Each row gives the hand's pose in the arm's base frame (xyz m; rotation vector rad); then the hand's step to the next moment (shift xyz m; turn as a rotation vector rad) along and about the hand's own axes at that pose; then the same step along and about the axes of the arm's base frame.
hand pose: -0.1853 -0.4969 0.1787 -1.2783 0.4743 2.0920
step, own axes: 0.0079 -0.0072 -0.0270 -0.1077 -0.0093 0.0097
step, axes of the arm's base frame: 0.0200 -0.0082 -0.0194 0.0352 -0.0228 0.1001
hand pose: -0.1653 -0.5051 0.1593 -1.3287 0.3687 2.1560
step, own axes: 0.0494 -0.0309 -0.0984 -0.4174 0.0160 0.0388
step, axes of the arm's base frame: 0.0729 -0.0093 -0.0876 0.1045 -0.1291 0.3852
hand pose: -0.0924 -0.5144 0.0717 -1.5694 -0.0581 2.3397
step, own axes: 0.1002 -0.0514 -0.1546 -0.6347 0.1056 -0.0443
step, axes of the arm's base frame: 0.1183 0.0552 -0.1398 0.2329 -0.2882 0.5279
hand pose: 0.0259 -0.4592 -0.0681 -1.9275 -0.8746 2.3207
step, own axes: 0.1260 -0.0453 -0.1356 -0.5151 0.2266 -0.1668
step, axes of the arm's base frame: 0.0764 0.1371 -0.1080 0.3558 -0.2992 0.3584
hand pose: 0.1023 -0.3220 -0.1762 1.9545 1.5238 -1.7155
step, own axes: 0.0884 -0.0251 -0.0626 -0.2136 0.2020 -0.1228
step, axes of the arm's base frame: 0.0101 0.1045 -0.0367 0.2619 -0.1410 0.1142
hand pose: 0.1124 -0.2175 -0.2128 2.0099 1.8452 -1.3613
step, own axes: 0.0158 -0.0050 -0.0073 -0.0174 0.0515 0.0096
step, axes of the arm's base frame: -0.0023 0.0176 -0.0034 0.0403 -0.0325 -0.0192
